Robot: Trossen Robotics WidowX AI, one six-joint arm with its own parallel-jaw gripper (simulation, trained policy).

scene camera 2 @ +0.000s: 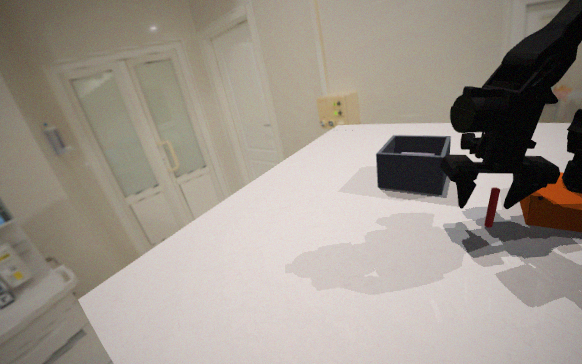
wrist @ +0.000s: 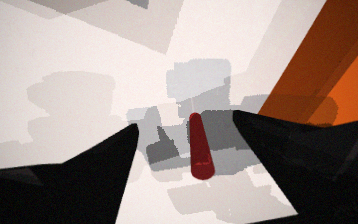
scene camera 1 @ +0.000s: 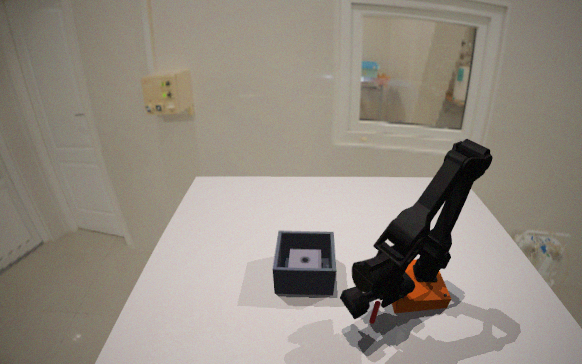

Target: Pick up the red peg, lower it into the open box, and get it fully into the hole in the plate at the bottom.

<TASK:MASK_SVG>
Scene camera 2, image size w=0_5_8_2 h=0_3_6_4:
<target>my gripper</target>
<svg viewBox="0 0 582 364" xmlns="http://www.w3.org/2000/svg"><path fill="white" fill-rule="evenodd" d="M559 167L542 156L525 156L527 149L534 149L536 142L531 140L533 135L513 135L499 130L482 132L479 138L475 137L475 133L462 134L460 139L461 149L470 150L469 154L475 154L476 158L481 157L483 159L482 162L472 162L467 155L447 155L442 158L440 166L449 179L456 183L458 206L460 208L466 205L474 188L477 186L473 181L477 179L478 173L513 174L513 182L504 201L506 209L509 209L540 188L547 187L547 184L556 184L557 179L561 175Z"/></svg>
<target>dark box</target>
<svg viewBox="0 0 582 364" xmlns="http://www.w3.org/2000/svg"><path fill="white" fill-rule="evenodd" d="M376 153L378 188L442 195L447 175L440 166L442 158L450 155L451 136L392 135L387 143Z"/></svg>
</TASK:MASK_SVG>
